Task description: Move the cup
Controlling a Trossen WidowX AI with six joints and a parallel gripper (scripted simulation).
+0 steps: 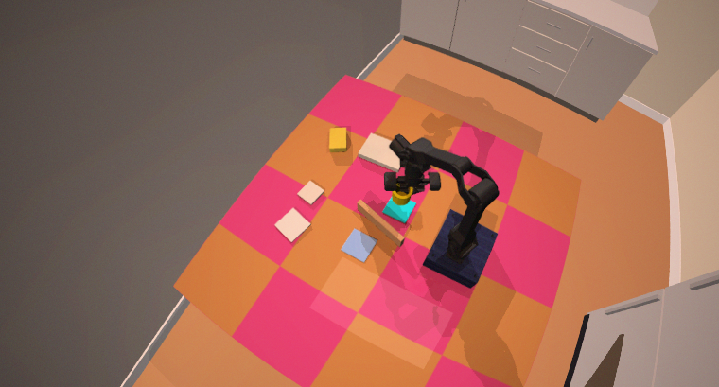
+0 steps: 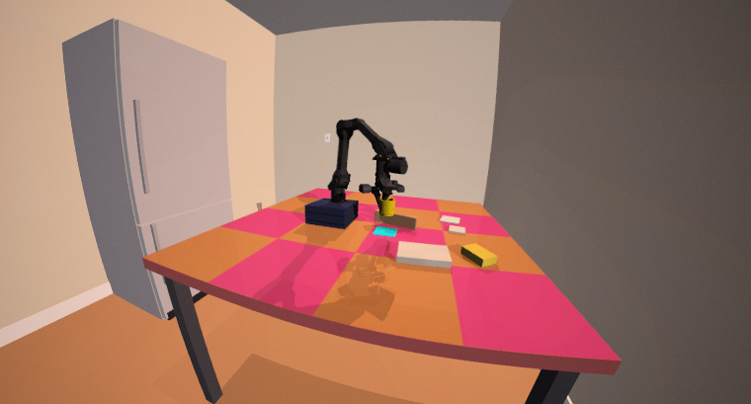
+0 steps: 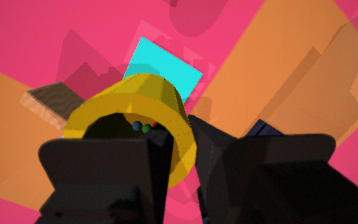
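Now: gripper tip 12 cm above the cyan pad, 2 cm short of it and 1 cm to the right of it. Round my gripper tip: pale blue pad: 22 cm to the left, 12 cm below, 7 cm ahead; then yellow cup: 2 cm to the left, 2 cm ahead; then wooden bar: 12 cm to the left, 9 cm below, 5 cm ahead.
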